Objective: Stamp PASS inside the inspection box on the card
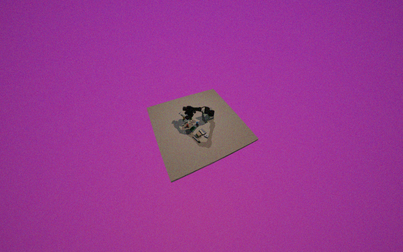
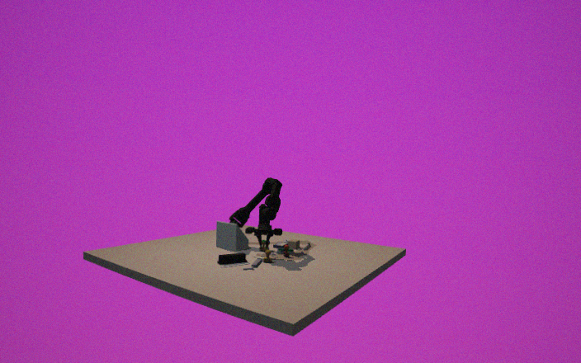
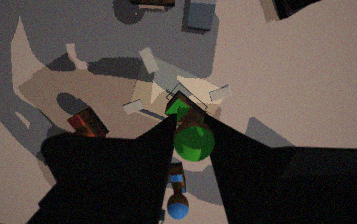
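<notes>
My gripper tip is now 5 cm above the white card, 1 cm to the right of it and 1 cm short of it. From my gripper tip the other things lie so: blue-knobbed stamp (11 cm to the left, 6 cm behind, 3 cm below); then yellow-knobbed stamp (8 cm ahead, 7 cm to the right, 3 cm below); then green-knobbed stamp (right at my gripper tip).
</notes>
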